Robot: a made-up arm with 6 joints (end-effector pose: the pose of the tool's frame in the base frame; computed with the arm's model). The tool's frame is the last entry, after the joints.
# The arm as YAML. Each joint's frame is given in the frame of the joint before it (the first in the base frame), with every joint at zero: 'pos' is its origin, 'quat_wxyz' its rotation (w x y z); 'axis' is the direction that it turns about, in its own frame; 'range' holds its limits. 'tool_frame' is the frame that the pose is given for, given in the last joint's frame.
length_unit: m
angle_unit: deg
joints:
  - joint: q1
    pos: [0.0, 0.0, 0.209]
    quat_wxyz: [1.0, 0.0, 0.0, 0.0]
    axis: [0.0, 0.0, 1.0]
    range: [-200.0, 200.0]
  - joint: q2
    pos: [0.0, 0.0, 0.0]
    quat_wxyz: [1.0, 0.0, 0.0, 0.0]
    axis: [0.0, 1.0, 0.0]
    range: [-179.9, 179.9]
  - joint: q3
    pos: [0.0, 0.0, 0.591]
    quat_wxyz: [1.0, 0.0, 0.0, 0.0]
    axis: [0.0, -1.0, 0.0]
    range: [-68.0, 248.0]
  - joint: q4
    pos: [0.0, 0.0, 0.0]
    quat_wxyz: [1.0, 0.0, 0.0, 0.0]
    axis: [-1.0, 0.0, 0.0]
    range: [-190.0, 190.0]
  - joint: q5
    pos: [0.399, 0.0, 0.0]
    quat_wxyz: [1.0, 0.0, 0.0, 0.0]
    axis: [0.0, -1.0, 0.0]
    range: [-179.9, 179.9]
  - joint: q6
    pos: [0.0, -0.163, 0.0]
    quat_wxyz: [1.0, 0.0, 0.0, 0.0]
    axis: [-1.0, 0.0, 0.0]
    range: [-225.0, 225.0]
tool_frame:
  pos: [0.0, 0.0, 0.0]
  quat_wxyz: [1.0, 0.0, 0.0, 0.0]
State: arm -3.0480 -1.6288 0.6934 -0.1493 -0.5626 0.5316
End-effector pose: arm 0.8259 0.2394 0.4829 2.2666 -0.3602 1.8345
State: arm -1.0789 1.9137 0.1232 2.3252 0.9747 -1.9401
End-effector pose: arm 0.3750 -0.4634 -0.4050 1.4611 1.4795 0.3572
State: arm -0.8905 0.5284 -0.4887 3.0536 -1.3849 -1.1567
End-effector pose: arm 0.4533 -0.3021 0.3875 -1.9106 0.7299 -0.9903
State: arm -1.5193 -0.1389 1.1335 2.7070 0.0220 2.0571
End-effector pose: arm 0.1461 0.0377 1.1959 0.2492 -1.5309 -0.2474
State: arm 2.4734 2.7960 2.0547 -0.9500 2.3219 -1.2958
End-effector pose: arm -0.2591 0.3253 -0.7143 2.4936 0.3303 1.3453
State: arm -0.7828 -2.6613 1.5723 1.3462 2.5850 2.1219
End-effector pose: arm -0.2495 0.1970 -0.7425 -1.3560 -0.6471 -0.5389
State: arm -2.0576 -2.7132 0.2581 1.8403 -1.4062 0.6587
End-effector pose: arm 0.3496 0.5678 -0.4158 0.0339 0.9161 2.2293
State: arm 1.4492 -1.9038 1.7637 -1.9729 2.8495 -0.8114
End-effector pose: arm -0.1821 -0.9639 -0.0548 -0.5141 -1.0018 0.6995
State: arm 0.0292 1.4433 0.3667 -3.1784 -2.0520 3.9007
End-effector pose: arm 0.7757 0.1856 -0.0643 -0.6824 -0.9211 -0.3800
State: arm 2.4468 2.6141 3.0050 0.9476 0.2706 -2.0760
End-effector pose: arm -0.4123 0.4674 -0.0273 0.9948 1.2307 2.5783
